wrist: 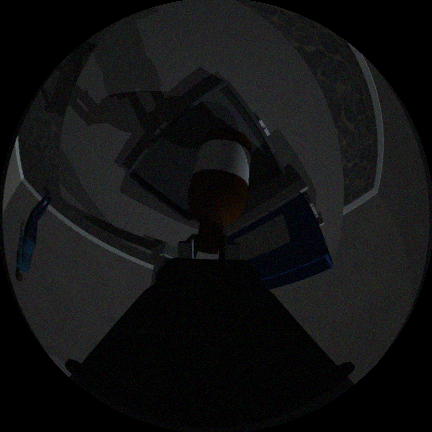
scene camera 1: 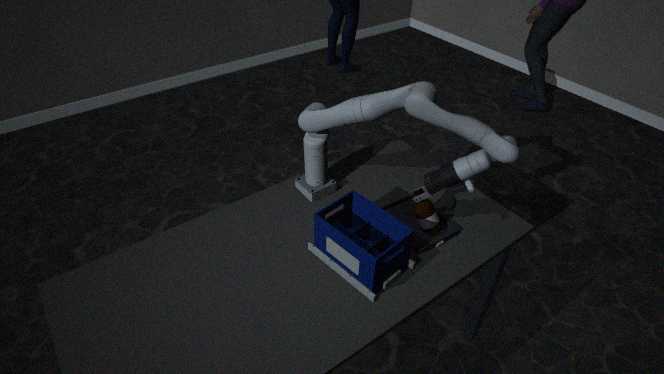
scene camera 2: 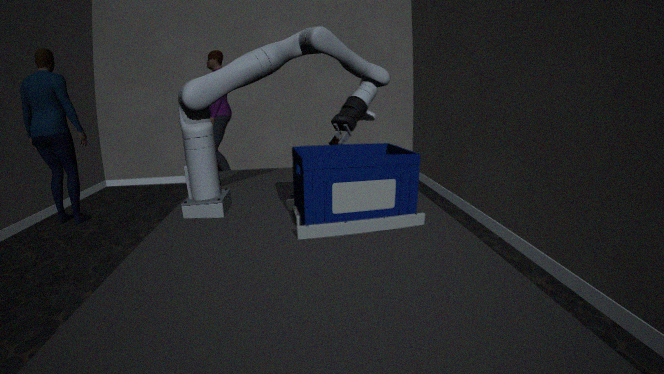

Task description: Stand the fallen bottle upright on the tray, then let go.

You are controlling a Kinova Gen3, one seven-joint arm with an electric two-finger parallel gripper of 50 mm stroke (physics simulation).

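Places are measured from the arm's base along level axes (x down, y right, z back), in metres.
Where they show: gripper, fingertip midpoint: (wrist: 208, 242) (scene camera 1: 414, 196); arm's base, link origin: (wrist: 166, 260) (scene camera 1: 316, 179) (scene camera 2: 206, 195).
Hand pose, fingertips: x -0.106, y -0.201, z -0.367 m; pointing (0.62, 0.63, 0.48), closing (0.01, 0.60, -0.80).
Note:
Things, the pixels of their top centre, and the offset from my fingertips.
- dark tray, top centre: (wrist: 199, 168) (scene camera 1: 417, 219) dz +0.001, dx +0.125, dy -0.035 m
- blue divided crate, top centre: (scene camera 2: 352, 149) (wrist: 281, 281) (scene camera 1: 363, 221) dz -0.046, dx -0.024, dy +0.245 m
- pale rail, top centre: (scene camera 2: 365, 219) (scene camera 1: 340, 267) dz -0.072, dx +0.121, dy +0.341 m
The brown bottle (scene camera 1: 427, 218) (wrist: 220, 172) with a white label is at the tray, neck toward my gripper and base down. It leans slightly in scene camera 1. Most of it is hidden behind the crate in scene camera 2, where a bit of brown neck shows. My gripper (scene camera 1: 419, 194) (scene camera 2: 342, 136) (wrist: 208, 242) is shut on the bottle's neck, coming in at a slant from above. The dark tray (scene camera 1: 452, 228) (wrist: 157, 167) lies under the bottle. Whether the base rests flat on the tray is too dark to tell.
A blue divided crate (scene camera 1: 367, 267) (scene camera 2: 317, 197) (wrist: 312, 235) stands right beside the tray, with a pale rail (scene camera 1: 345, 275) (scene camera 2: 360, 226) along its foot. The arm's base (scene camera 1: 315, 189) (scene camera 2: 202, 209) is on the table's far side. Two people (scene camera 1: 342, 30) (scene camera 2: 45, 110) stand beyond the table.

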